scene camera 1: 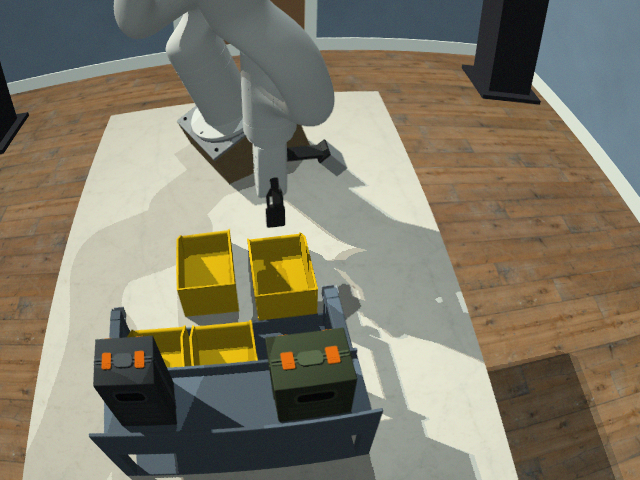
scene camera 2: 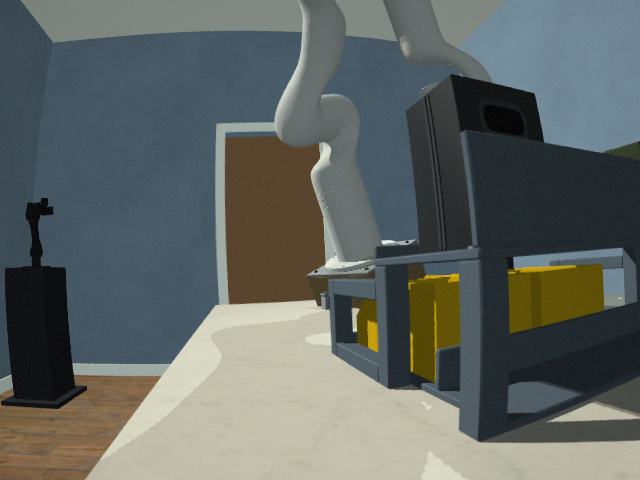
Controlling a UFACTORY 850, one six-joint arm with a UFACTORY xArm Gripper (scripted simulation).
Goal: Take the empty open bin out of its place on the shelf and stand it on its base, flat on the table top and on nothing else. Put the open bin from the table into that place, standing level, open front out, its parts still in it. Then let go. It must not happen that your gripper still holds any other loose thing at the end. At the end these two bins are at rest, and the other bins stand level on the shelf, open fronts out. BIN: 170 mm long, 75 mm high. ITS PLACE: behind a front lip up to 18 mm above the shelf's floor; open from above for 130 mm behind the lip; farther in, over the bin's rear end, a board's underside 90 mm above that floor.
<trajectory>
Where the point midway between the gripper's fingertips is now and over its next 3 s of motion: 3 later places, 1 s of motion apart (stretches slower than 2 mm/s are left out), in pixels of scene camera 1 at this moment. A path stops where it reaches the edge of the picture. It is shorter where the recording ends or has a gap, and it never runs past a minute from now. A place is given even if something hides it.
My gripper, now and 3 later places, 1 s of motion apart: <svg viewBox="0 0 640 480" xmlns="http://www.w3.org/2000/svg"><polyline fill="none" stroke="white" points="272,208 272,211 257,223 248,226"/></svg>
</trajectory>
